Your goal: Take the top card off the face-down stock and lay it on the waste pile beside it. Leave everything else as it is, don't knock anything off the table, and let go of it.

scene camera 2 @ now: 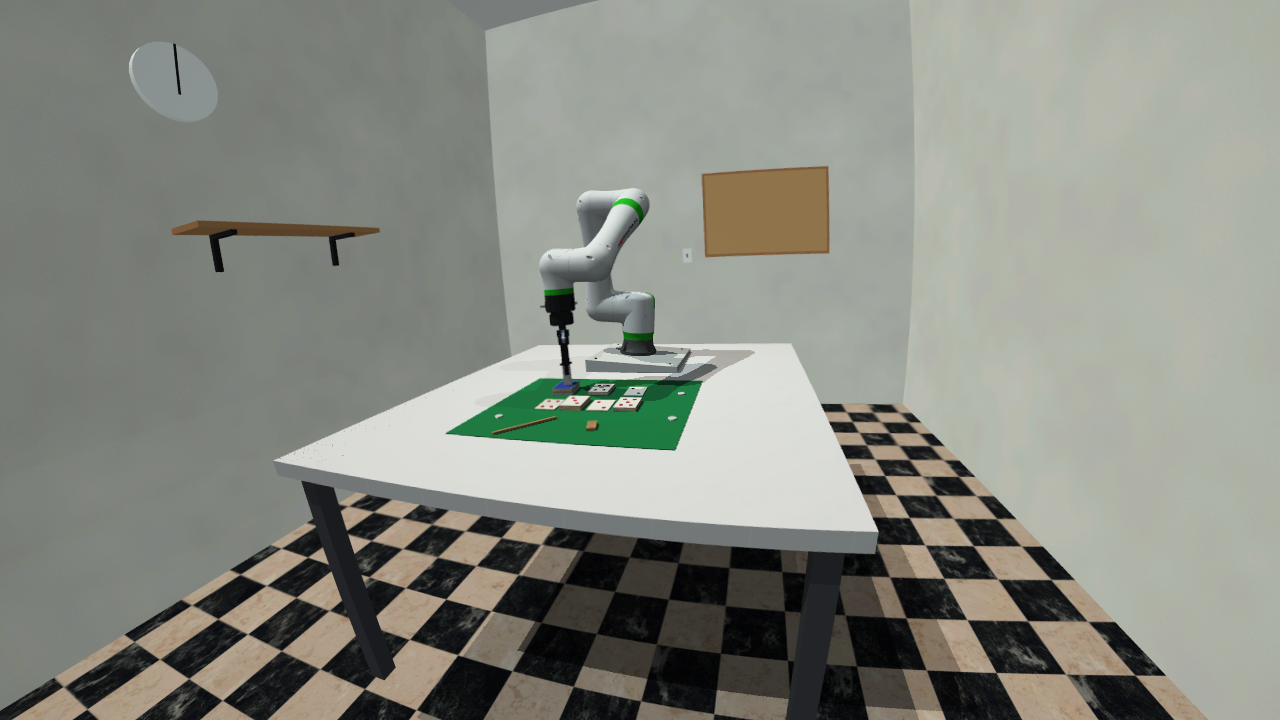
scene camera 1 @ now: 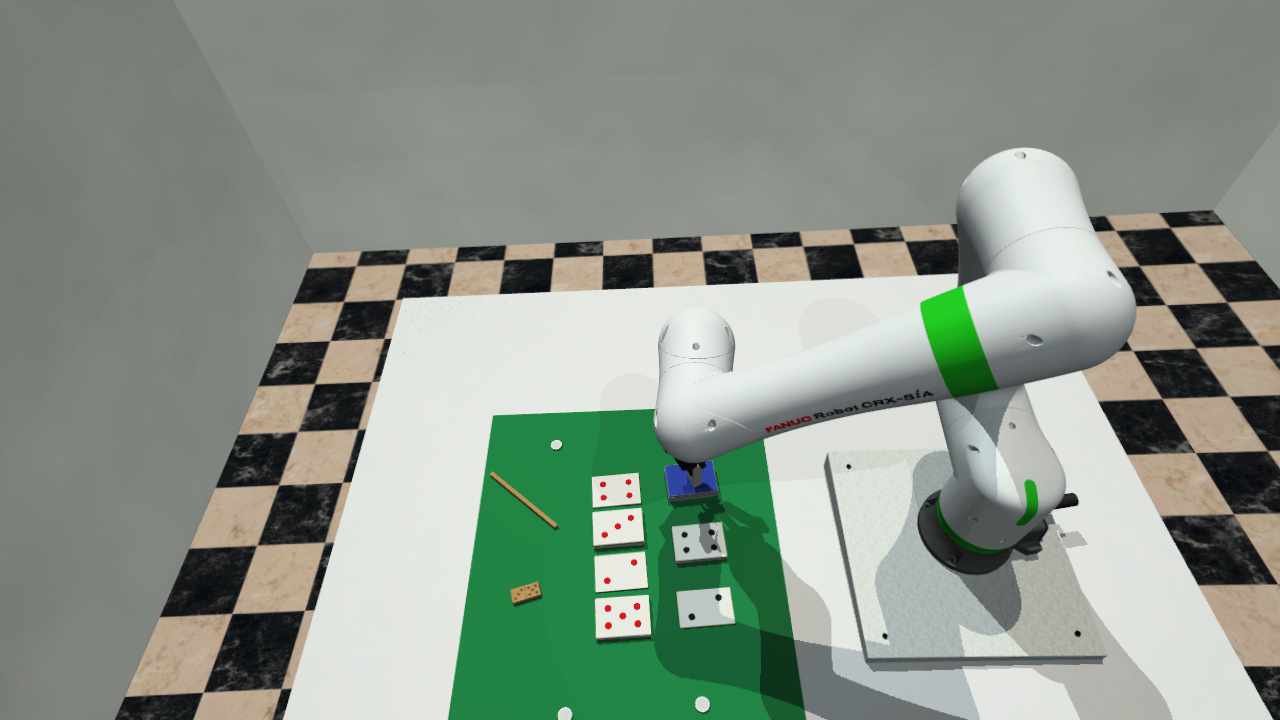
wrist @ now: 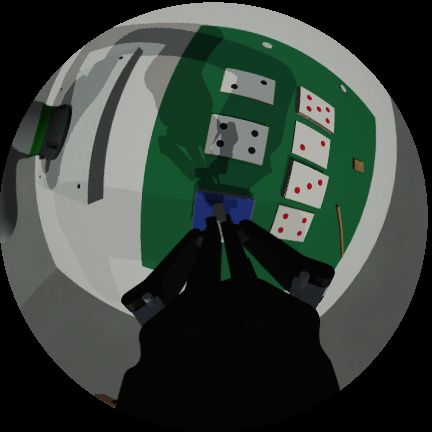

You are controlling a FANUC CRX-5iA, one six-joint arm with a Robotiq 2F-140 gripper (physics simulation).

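Frame: origin at the arm's base, x ahead, y down, z left, level; centimetres.
Seen in the pictures: gripper, fingertip midpoint: [scene camera 2: 568,384] [scene camera 1: 694,480] [wrist: 219,211]; arm's base at its link origin: [scene camera 2: 638,352] [scene camera 1: 963,531] [wrist: 57,131].
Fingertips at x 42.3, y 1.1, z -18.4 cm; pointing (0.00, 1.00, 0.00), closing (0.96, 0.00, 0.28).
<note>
Pixels of each thing's top centre, then the offset from my fingertips to it. Level surfaces: height alone.
- face-down stock at its top centre: [wrist: 221,215] [scene camera 1: 691,477] [scene camera 2: 566,384] dx +0.5, dy +0.0, dz -0.6 cm
- face-up pile with four black dots, top centre: [wrist: 237,137] [scene camera 1: 699,541] [scene camera 2: 601,387] dx +1.6, dy +0.9, dz +11.4 cm
- card with two black dots, top centre: [scene camera 1: 705,607] [wrist: 249,83] [scene camera 2: 635,390] dx +2.9, dy +1.8, dz +22.6 cm
- thin stick at its top centre: [scene camera 1: 522,498] [scene camera 2: 525,424] [wrist: 341,234] dx +31.8, dy +1.4, dz -2.9 cm
- domino-like block at its top centre: [scene camera 1: 525,592] [scene camera 2: 591,424] [wrist: 359,165] dx +32.2, dy +1.3, dz +14.9 cm
- green mat at its surface level: dy +2.1 cm
The face-down stock [scene camera 1: 676,486] [scene camera 2: 559,388] [wrist: 202,210] is a low pile with a blue back on top. My gripper [scene camera 1: 696,478] [scene camera 2: 567,383] [wrist: 219,211] points down over it, shut and empty. Its grey fingertips are together at the stock's top face, and I cannot tell if they press on it. The face-up pile with four black dots [scene camera 1: 699,545] [scene camera 2: 600,389] [wrist: 239,146] lies beside the stock, apart from it and partly in the arm's shadow. The top blue card looks in line with the stock.
A card with two black dots [scene camera 1: 706,605] [wrist: 250,89] lies beyond the four-dot pile. Several red-dotted cards, including a two-dot one [scene camera 1: 620,574] [wrist: 311,142], form a parallel row. A thin stick [scene camera 1: 523,500], a domino-like block [scene camera 1: 526,592] and white discs [scene camera 1: 555,445] lie on the green mat [scene camera 1: 474,644].
</note>
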